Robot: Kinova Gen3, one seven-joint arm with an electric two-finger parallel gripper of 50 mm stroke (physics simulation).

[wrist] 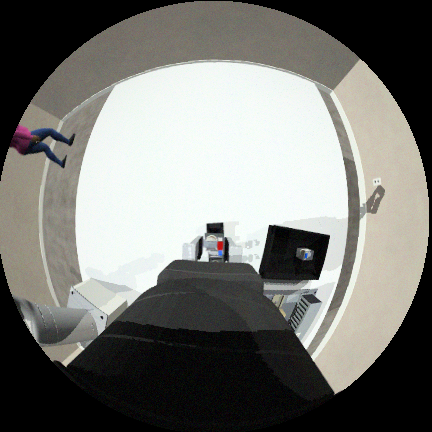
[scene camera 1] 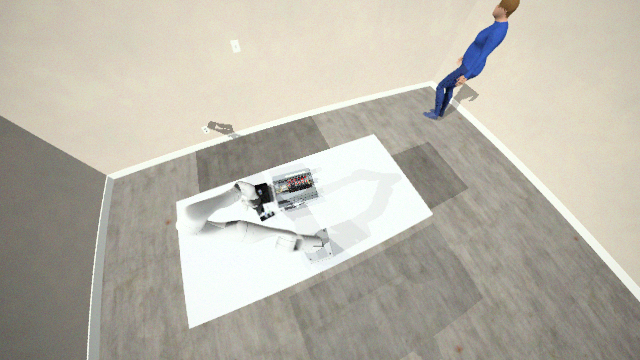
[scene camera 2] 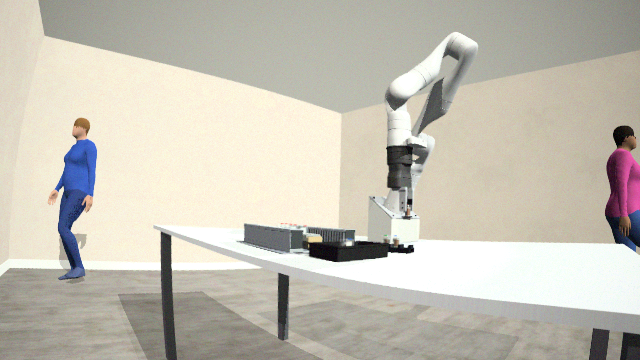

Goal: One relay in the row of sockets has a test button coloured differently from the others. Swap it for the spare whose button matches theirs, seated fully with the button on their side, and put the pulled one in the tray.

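Frame: origin at the arm's base, x ahead, y left, z up, level; millimetres.
Seen in the pictures: gripper, fingertip midpoint: [wrist: 213, 244] [scene camera 1: 259, 213] [scene camera 2: 406, 211]; arm's base at its link origin: [wrist: 85, 323] [scene camera 1: 315, 243] [scene camera 2: 393, 208].
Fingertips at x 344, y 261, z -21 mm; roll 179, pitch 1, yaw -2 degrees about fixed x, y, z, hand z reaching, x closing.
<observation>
Offsets run from my fingertips to a thing's middle. "spot": to the spot under its first point. Level surfaces: height alone.
My gripper [scene camera 2: 408, 206] [wrist: 213, 244] is shut on a relay with a red button {dx +0, dy +3, dz -2 mm} [wrist: 220, 245] and holds it above the black spare rack {dx +1, dy -29, dz -106 mm} [scene camera 2: 409, 249] [wrist: 215, 227]; the button is on the right in the wrist view. Other spares with a green button {dx +4, dy -61, dz -91 mm} [scene camera 2: 386, 239] and a blue button {dx +1, dy -29, dz -91 mm} [scene camera 2: 395, 240] [wrist: 220, 253] stand in the rack. A relay with a blue button {dx +201, dy -44, dz -92 mm} [scene camera 2: 348, 242] [wrist: 305, 254] lies in the black tray {dx +186, dy -47, dz -100 mm} [scene camera 2: 350, 254] [wrist: 285, 270]. The socket row {spot: dx +120, dy -351, dz -53 mm} [scene camera 1: 300, 183] shows several red buttons in scene camera 1; single sockets are too small to tell apart.
The panel has slotted grey ducts {dx +228, dy -316, dz -84 mm} [scene camera 2: 267, 237] [wrist: 299, 312] beside the sockets, standing next to the tray. A pale block {dx +151, dy -226, dz -89 mm} [scene camera 2: 313, 239] is at the panel's near end. The white table {dz -117 mm} [scene camera 1: 225, 280] carries everything. A person in blue [scene camera 1: 482, 50] [scene camera 2: 78, 170] and one in pink [scene camera 2: 622, 180] stand off the table.
</observation>
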